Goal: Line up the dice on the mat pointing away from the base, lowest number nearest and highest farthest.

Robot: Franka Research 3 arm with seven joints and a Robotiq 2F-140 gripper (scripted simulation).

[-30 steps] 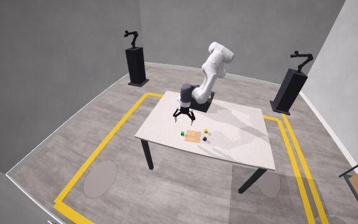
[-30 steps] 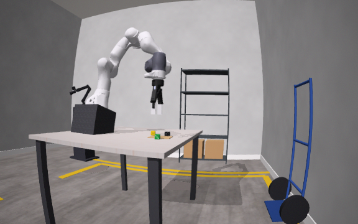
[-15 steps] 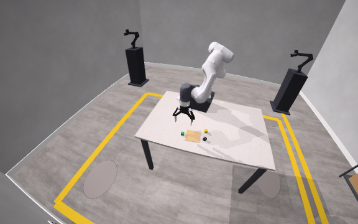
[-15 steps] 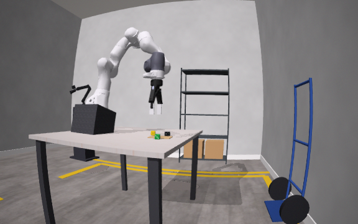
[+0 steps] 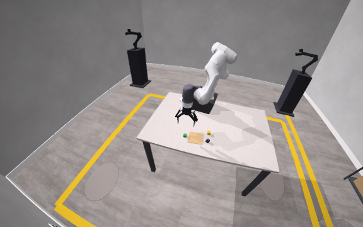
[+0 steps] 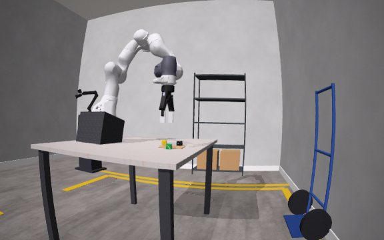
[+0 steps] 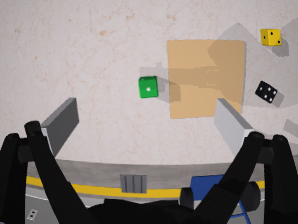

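Right now the yellow die is 10 cm behind my hand, 22 cm to the left of it and 14 cm below it. The rest, counted from my hand: black die (1 cm ahead, 23 cm to the left, 14 cm below); then green die (1 cm ahead, 14 cm below); then tan mat (11 cm to the left, 16 cm below).
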